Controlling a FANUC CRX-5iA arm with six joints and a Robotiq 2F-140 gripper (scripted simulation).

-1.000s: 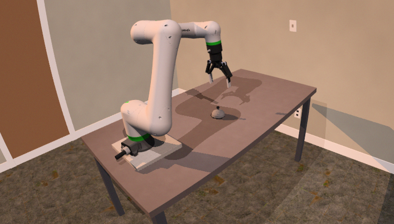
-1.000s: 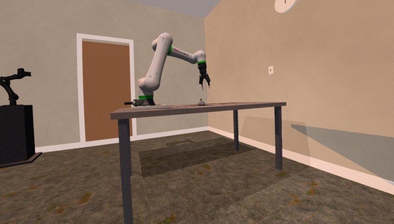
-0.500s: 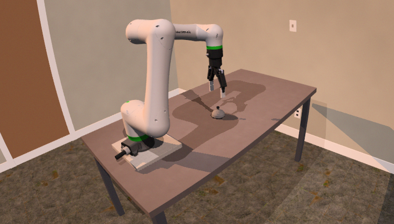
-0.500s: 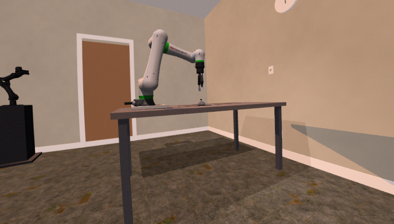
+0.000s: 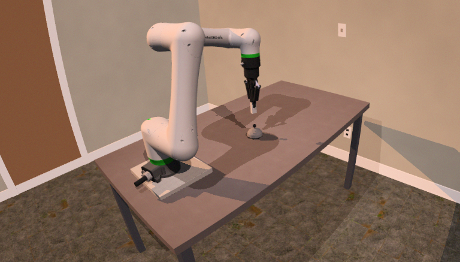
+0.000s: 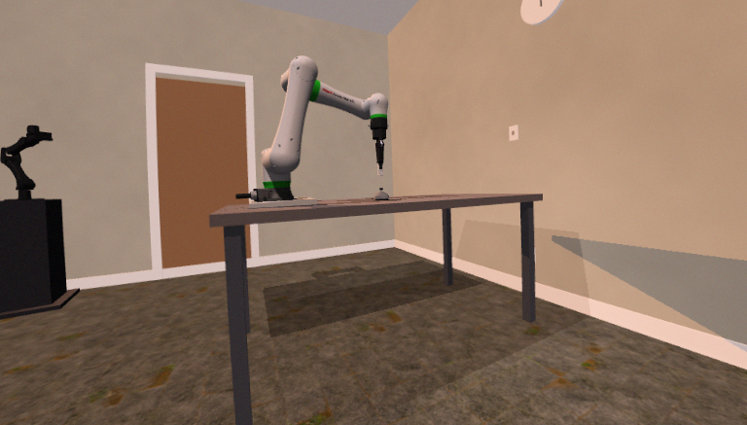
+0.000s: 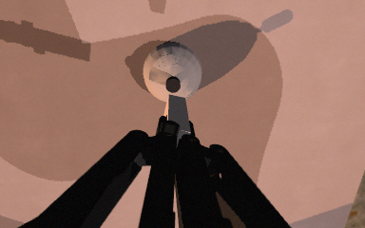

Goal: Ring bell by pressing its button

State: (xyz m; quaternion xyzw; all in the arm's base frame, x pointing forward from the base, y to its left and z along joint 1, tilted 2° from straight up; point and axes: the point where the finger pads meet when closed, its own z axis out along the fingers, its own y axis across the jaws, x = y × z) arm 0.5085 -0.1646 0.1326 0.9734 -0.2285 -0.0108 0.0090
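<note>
Now: hand 110 mm above the bell button. Also, from my hand: grey dome bell 130 mm below.
</note>
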